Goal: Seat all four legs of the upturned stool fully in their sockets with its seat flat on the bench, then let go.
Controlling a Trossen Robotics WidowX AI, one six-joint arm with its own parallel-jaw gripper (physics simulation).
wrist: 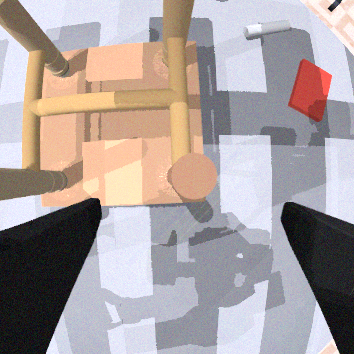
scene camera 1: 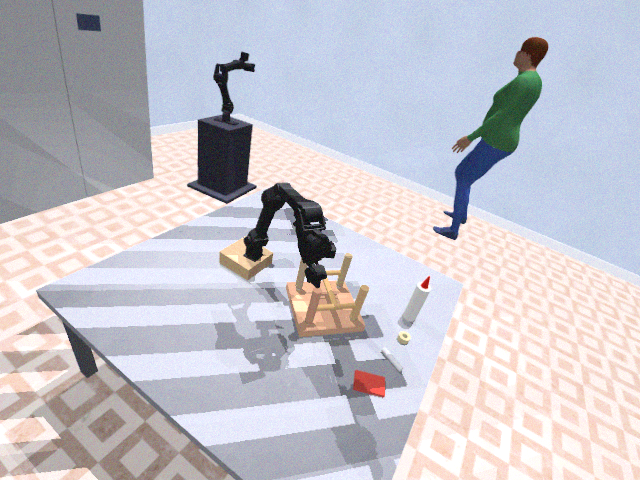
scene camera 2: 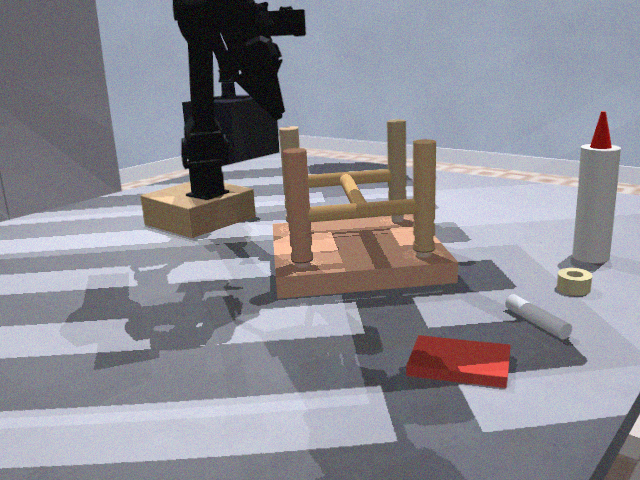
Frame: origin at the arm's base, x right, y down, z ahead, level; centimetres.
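Seen in the pictures: gripper, fingertip midpoint: (wrist: 193, 209) (scene camera 2: 280, 116); arm's base at its link origin: (scene camera 1: 253, 255) (scene camera 2: 207, 194).
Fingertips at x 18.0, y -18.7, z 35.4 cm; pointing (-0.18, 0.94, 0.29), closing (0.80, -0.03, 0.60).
Offsets run from my fingertips to a thing's top centre. Level surfaces: height alone.
The upturned stool's seat (scene camera 1: 330, 328) (scene camera 2: 361, 284) (wrist: 115, 62) lies flat on the bench @(dy +24.7 cm) (scene camera 1: 196, 397) (scene camera 2: 155, 439). A pinkish leg @(dx -0.9, dy +4.6, dz +1.4 cm) (scene camera 1: 313, 307) (scene camera 2: 297, 206) (wrist: 194, 176) stands near upright at the near left in scene camera 2. Three tan legs stand at the other corners: near right (scene camera 1: 359, 303) (scene camera 2: 423, 196), back right (scene camera 1: 345, 271) (scene camera 2: 396, 165) and back left (scene camera 2: 289, 136). Narrow pale bands show at the feet of the two near legs and the back right one; the back left foot is hidden. Crossbars join the legs. My gripper (scene camera 1: 316, 283) (wrist: 193, 209) is open and empty, above the pinkish leg's top.
A red block @(dx +8.6, dy +23.4, dz +29.8 cm) (scene camera 1: 369, 383) (scene camera 2: 460, 359) (wrist: 311, 90), a white cylinder @(dx -5.2, dy +22.7, dz +34.1 cm) (scene camera 1: 391, 360) (scene camera 2: 538, 317) (wrist: 267, 28), a yellow ring @(dx -17.8, dy +22.4, dz +35.7 cm) (scene camera 1: 399, 339) (scene camera 2: 573, 288) and a red-tipped white bottle @(dx -31.9, dy +1.9, dz +35.1 cm) (scene camera 1: 415, 304) (scene camera 2: 594, 206) are on the bench. A person (scene camera 1: 509, 113) is beyond it.
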